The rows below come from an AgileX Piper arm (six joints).
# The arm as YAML. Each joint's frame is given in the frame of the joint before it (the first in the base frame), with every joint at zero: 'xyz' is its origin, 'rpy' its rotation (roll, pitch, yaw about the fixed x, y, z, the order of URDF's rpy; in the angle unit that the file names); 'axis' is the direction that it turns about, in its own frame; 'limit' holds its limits. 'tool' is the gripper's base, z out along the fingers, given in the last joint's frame.
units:
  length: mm
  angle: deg
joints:
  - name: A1
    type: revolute
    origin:
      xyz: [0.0, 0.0, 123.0]
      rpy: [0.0, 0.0, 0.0]
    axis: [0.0, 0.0, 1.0]
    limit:
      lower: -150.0
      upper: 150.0
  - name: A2
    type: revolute
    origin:
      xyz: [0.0, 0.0, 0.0]
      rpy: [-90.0, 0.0, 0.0]
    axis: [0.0, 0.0, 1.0]
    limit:
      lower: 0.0
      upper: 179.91
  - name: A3
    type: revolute
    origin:
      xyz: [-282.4, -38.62, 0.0]
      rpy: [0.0, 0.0, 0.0]
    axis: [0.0, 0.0, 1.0]
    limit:
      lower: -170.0
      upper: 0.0
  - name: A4
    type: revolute
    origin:
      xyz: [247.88, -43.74, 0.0]
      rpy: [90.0, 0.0, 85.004]
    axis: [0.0, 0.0, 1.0]
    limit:
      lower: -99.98
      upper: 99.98
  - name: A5
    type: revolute
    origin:
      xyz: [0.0, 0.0, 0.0]
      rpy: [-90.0, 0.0, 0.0]
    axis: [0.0, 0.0, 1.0]
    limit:
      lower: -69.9
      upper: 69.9
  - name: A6
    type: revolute
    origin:
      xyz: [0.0, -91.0, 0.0]
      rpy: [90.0, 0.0, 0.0]
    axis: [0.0, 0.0, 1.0]
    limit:
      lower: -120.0
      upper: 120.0
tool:
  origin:
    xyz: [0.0, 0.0, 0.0]
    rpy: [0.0, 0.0, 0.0]
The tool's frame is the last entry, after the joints.
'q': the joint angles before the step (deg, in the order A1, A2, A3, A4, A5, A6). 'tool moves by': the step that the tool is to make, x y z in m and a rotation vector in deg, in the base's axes. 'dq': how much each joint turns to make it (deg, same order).
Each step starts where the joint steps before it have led.
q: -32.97 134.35 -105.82 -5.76 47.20 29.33
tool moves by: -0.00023 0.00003 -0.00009 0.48 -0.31 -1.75
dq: 0.00 0.00 0.00 -0.04 0.14 1.86
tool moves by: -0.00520 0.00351 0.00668 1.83 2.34 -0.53
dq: 0.00 -1.01 0.00 0.45 3.98 -0.01
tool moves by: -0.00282 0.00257 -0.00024 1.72 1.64 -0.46
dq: 0.00 -0.10 0.00 0.68 2.42 0.00
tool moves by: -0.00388 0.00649 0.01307 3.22 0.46 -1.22
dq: 0.00 -1.75 0.00 2.72 3.89 0.01
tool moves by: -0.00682 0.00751 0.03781 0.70 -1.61 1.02
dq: 0.00 -4.75 0.00 1.95 3.75 -1.73
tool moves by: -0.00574 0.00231 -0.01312 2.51 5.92 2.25
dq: 0.00 1.46 0.00 -0.79 4.86 -2.09
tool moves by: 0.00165 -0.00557 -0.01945 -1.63 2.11 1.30
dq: 0.00 2.45 0.01 -2.63 -1.59 -0.41
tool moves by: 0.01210 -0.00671 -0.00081 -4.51 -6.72 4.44
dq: 0.00 0.38 0.00 0.44 -8.69 -4.20
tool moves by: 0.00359 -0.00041 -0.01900 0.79 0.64 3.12
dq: 0.00 2.32 0.00 1.21 -1.48 -3.61
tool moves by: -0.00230 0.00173 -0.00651 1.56 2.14 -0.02
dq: 0.00 0.70 -0.01 0.21 1.95 -0.12
